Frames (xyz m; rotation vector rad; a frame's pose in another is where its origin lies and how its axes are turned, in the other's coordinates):
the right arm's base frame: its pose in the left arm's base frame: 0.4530 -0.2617 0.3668 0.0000 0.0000 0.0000
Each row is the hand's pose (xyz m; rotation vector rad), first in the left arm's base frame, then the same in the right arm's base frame.
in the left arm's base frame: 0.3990 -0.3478 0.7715 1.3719 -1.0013 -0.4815
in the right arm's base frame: -0.0540 -0.0861 0.4047 1.3719 -1.0013 -0.4815
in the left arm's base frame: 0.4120 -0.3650 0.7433 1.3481 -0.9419 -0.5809
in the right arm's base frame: -0.0410 -0.1033 0.3765 1.3481 -0.9419 -0.5809
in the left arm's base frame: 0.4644 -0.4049 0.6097 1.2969 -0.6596 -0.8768
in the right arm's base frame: 0.0114 -0.1432 0.2429 1.2969 -0.6596 -0.8768
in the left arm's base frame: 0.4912 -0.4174 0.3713 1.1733 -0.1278 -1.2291
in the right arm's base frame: 0.0382 -0.1557 0.0045 1.1733 -0.1278 -1.2291
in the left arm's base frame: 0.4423 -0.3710 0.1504 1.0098 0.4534 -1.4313
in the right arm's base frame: -0.0107 -0.1093 -0.2164 1.0098 0.4534 -1.4313
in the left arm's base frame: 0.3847 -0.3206 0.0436 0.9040 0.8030 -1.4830
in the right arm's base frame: -0.0683 -0.0589 -0.3232 0.9040 0.8030 -1.4830
